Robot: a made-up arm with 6 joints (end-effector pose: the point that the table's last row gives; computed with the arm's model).
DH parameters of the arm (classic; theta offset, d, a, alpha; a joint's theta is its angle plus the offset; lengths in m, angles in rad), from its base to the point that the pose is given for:
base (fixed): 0 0 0 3.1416
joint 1: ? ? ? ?
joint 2: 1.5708 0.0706 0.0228 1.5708
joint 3: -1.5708 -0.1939 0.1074 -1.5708
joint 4: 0 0.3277 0.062 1.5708
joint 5: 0 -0.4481 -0.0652 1.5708
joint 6: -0.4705 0 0.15 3.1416
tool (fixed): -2.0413 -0.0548 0 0
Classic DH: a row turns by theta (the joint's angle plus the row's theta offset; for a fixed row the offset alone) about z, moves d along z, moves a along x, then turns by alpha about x.
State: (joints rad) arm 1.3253 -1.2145 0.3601 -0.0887 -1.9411 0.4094
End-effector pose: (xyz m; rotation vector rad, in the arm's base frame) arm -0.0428 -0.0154 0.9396 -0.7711 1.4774 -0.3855
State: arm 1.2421 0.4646 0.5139 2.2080 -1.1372 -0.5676
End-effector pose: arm -0.5031 -0.1815 0.3675 -1.8639 -0.5980 1.0908
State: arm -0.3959 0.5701 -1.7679 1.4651 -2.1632 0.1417
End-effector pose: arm -0.5198 0.1020 0.3910 2.0599 0.6892 -1.0119
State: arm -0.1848 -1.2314 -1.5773 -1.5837 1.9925 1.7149
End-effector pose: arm -0.5005 0.1722 0.1546 0.5707 0.1499 -1.4094
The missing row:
joint 1: 0 -0.2179 -0.0678 -1.5708
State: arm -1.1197 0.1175 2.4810 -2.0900 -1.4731 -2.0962
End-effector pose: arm 0.7513 -0.3699 0.1946 -1.4241 -1.4694 -1.2088
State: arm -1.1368 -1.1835 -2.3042 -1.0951 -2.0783 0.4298
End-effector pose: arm -0.1266 -0.7398 0.4101 0.9969 2.1879 0.4436
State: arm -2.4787 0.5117 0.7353 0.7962 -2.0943 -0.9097
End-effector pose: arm 0.8701 0.0172 0.0050 -0.0544 -2.4825 1.8778
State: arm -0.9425 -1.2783 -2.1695 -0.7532 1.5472 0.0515
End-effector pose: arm -0.4493 -0.6986 0.4943 -0.5809 0.3006 1.3819
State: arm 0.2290 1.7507 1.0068 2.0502 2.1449 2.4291
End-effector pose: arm -0.0773 -0.4116 0.0243 -0.7498 -0.1266 -0.2793
